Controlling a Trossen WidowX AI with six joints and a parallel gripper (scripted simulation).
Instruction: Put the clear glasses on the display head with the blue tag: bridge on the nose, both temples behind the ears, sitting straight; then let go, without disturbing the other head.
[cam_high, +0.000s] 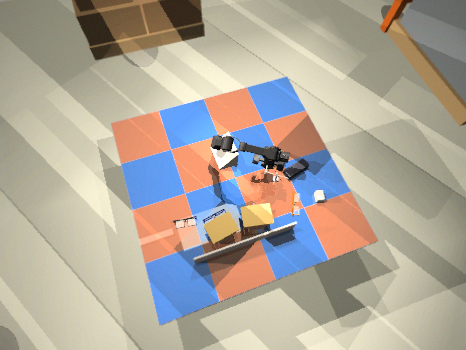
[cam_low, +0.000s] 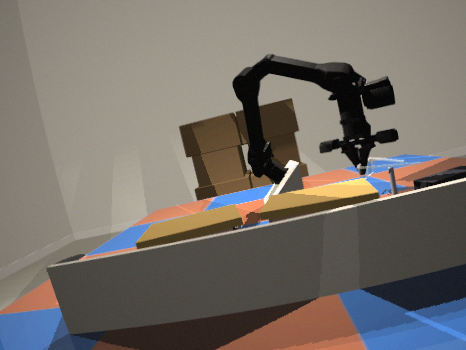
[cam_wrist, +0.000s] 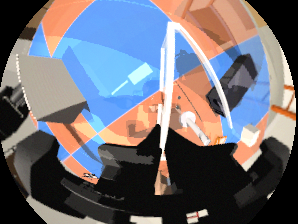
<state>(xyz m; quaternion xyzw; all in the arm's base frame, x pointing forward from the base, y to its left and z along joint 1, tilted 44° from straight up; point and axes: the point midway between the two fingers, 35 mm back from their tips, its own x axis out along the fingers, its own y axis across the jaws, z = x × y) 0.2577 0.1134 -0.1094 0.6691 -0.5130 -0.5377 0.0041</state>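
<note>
My gripper tip is now 6 cm short of the upright pin, 5 cm above it and 4 cm to the right of it. Also, from my gripper tip: long white wall 34 cm ahead, 32 cm to the right, 2 cm below; black case 19 cm to the left, 7 cm ahead, 6 cm below; white cube 29 cm ahead, 21 cm to the left, 5 cm below.
</note>
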